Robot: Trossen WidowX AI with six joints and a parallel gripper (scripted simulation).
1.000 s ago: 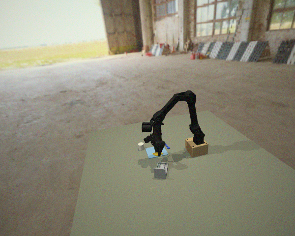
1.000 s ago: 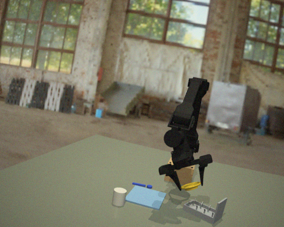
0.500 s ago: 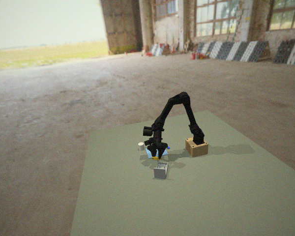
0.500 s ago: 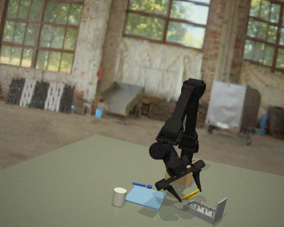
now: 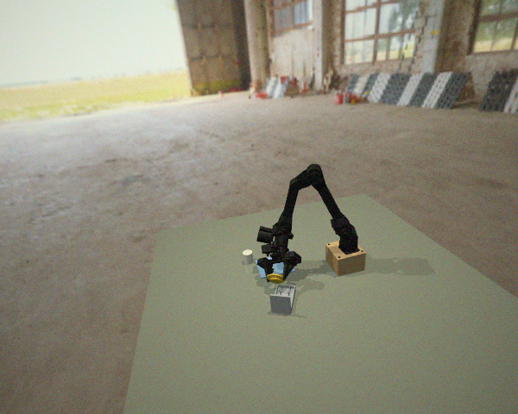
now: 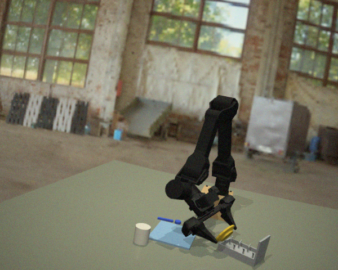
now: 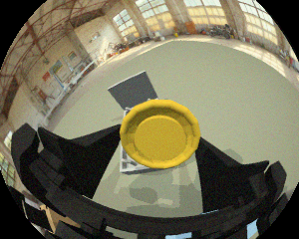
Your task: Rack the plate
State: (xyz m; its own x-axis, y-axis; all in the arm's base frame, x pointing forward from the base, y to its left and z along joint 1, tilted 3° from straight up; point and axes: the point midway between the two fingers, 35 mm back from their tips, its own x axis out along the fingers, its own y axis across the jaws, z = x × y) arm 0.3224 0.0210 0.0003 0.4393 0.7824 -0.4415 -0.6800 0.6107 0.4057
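My gripper tip is 50 mm to the right of the grey dish rack, 30 mm above it and 10 mm past it. From my gripper tip the other things lie so: yellow plate: 10 mm to the right; then light blue mat: 160 mm to the right, 50 mm below, 40 mm behind; then white cylinder: 240 mm to the right, 60 mm ahead, 30 mm below.
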